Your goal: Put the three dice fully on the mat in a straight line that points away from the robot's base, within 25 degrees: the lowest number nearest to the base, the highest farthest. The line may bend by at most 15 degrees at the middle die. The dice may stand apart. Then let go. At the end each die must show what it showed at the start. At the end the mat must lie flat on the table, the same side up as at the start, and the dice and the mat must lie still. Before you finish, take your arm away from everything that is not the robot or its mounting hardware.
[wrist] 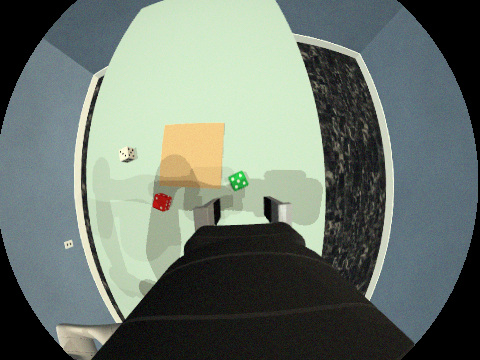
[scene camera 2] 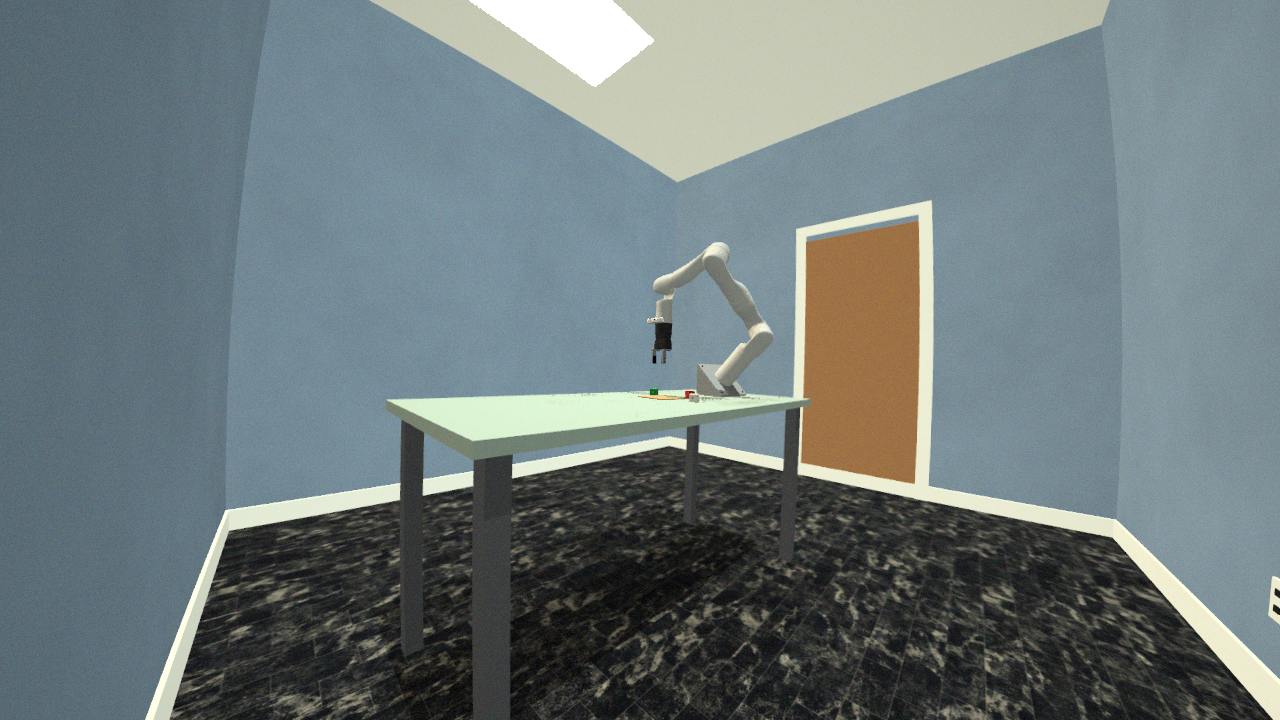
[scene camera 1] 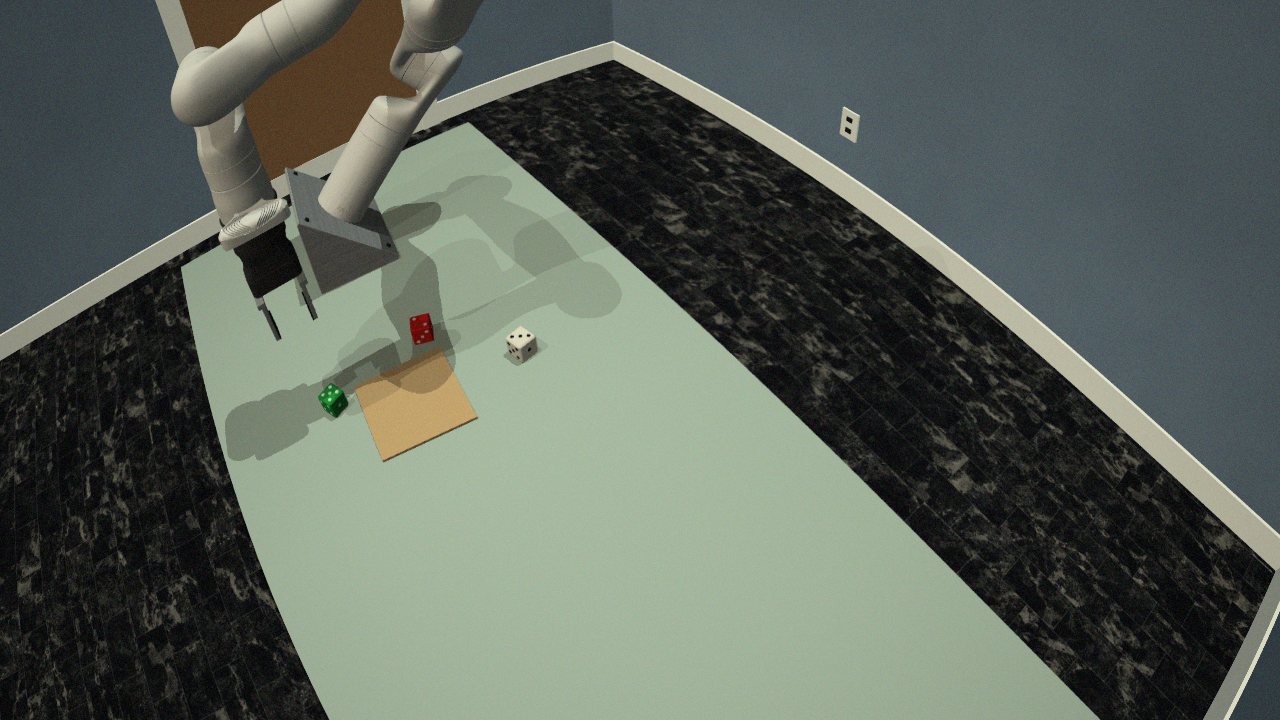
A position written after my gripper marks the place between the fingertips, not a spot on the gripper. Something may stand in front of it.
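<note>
My gripper [scene camera 1: 295, 324] is here, and you get my gripper [wrist: 242, 207] from the wrist as well. There's a white die [scene camera 1: 521, 343], and there's a tan mat [scene camera 1: 419, 400] too. I can also see the tan mat [wrist: 191, 156].
</note>
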